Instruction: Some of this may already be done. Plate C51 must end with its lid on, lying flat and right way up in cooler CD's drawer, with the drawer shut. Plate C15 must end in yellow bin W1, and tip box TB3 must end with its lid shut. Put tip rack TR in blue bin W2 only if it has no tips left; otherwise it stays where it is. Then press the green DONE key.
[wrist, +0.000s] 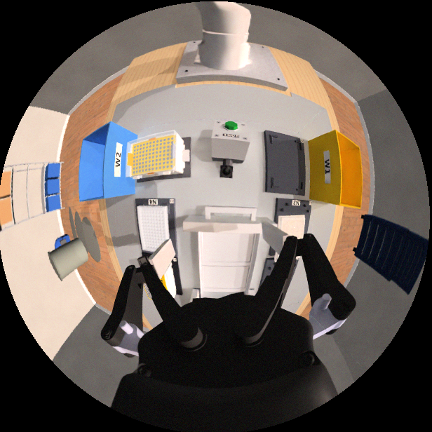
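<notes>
My gripper (216, 239) is wide open and empty above the cooler's pulled-out white drawer (222, 226). The visible drawer floor is bare; its rear is hidden by my gripper. A white well plate (153, 227) sits on nest N4, wells showing. A cream, flat-topped plate (291, 225) sits on nest N3, partly behind my right fingertip. Plate names are not readable. A clear box (154, 154) with a full-looking yellow tip grid stands beside blue bin W2 (120, 188); its lid state is unclear. A yellow rack (165, 281) is mostly hidden behind my left finger. Yellow bin W1 (319, 187) stands right. The green DONE key (230, 125) is on a grey box.
A dark tray-like pad (284, 163) lies beside bin W1. A black knob-like part (226, 170) projects from the DONE box (229, 149). The arm's base plate (190, 73) is at the far table edge. The drawer handle (230, 210) faces the DONE box.
</notes>
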